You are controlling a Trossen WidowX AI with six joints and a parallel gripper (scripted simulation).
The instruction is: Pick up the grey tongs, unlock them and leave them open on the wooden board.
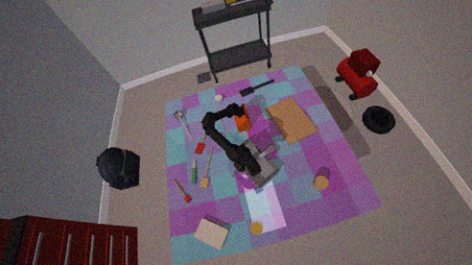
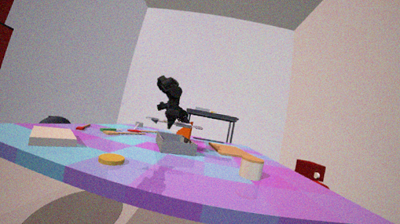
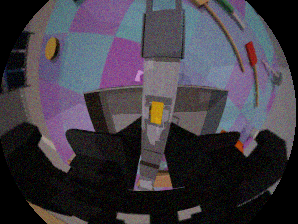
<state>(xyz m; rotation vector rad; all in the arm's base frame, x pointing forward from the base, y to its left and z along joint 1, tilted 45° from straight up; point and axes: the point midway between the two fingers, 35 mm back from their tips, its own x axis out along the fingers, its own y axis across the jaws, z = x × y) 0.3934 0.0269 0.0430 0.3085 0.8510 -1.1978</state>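
The wooden board lies 360 mm to the left of my gripper tip, 330 mm behind it and 90 mm below it. From my gripper tip the other things lie so: pale block: 350 mm ahead, 300 mm to the right, 80 mm below; then grey roasting tin: 70 mm below, 40 mm behind, 30 mm to the left.
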